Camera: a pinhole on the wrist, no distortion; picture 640 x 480 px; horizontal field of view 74.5 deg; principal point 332.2 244.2 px. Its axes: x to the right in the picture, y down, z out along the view. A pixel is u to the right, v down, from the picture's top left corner.
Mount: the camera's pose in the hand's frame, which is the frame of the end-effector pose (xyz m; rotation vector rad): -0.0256 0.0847 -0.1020 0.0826 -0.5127 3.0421
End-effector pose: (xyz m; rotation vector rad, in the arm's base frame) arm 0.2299 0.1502 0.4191 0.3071 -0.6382 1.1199
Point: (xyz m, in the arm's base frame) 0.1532 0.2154 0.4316
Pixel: 99.1 34.8
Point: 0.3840 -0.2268 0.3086
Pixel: outside the picture
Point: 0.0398 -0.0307 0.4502
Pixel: 592.6 94.9
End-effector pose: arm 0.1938 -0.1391 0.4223 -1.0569 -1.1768 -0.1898
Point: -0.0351 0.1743 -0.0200
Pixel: outside the picture
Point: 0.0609 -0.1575 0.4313
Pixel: 394.8 463.2
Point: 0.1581 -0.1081 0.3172
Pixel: 535.6 197.6
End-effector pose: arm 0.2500 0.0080 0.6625 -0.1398 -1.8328 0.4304
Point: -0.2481 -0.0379 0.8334
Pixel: 117.9 187.9
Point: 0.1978 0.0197 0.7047
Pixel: 128.6 316.2
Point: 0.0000 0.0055 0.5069
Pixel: 406.3 101.5
